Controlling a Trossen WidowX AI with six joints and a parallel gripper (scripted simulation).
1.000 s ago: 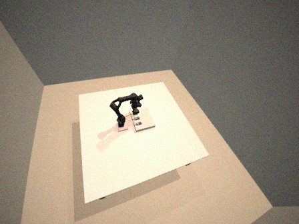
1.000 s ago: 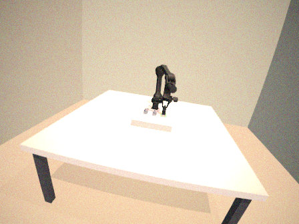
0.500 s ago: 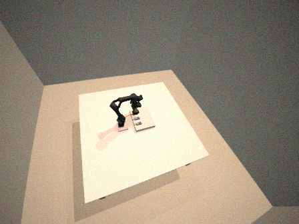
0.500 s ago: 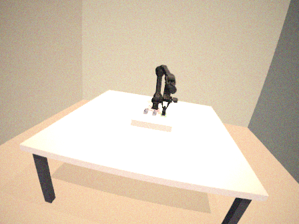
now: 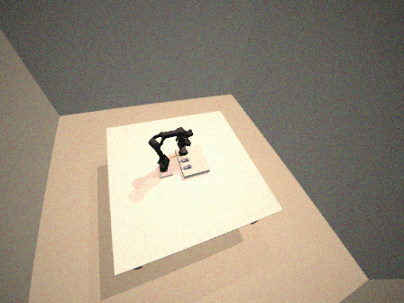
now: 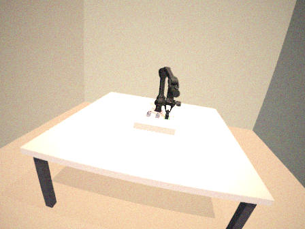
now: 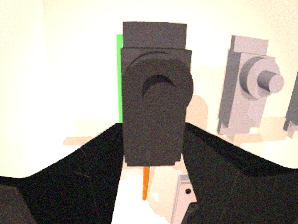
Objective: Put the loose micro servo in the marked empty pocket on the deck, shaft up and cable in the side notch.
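Right now my gripper tip is 13 cm short of the pale deck, 7 cm above it and 6 cm to the left of it.
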